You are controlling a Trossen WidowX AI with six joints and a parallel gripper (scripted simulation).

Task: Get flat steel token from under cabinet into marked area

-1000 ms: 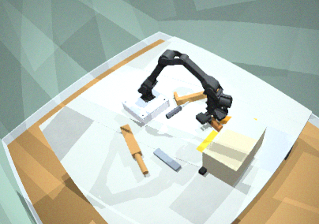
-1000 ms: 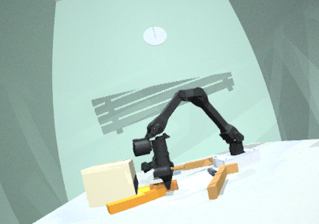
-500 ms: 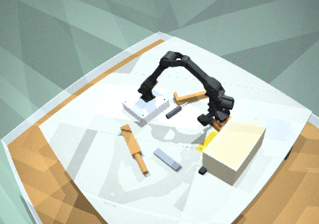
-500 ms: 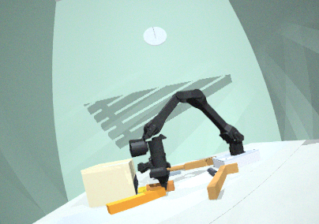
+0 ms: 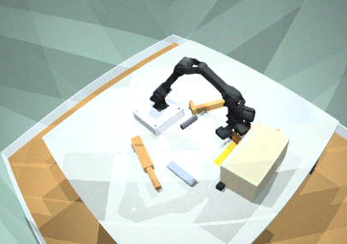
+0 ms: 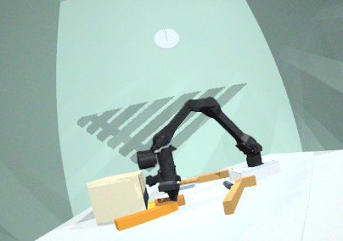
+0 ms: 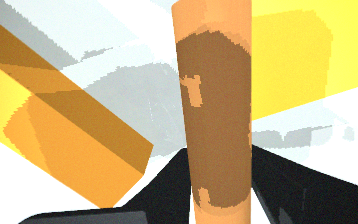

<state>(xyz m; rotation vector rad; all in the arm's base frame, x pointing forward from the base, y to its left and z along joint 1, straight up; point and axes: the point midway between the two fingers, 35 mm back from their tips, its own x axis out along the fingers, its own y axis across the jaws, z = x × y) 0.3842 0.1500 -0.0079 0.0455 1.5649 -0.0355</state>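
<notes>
My gripper tip is 80 mm short of the orange bar, 120 mm to the right of it and 10 mm below it. The rest, counted from my gripper tip: orange paddle (140 mm behind, 410 mm to the right, 10 mm above); then grey flat bar (10 mm behind, 320 mm to the right).
</notes>
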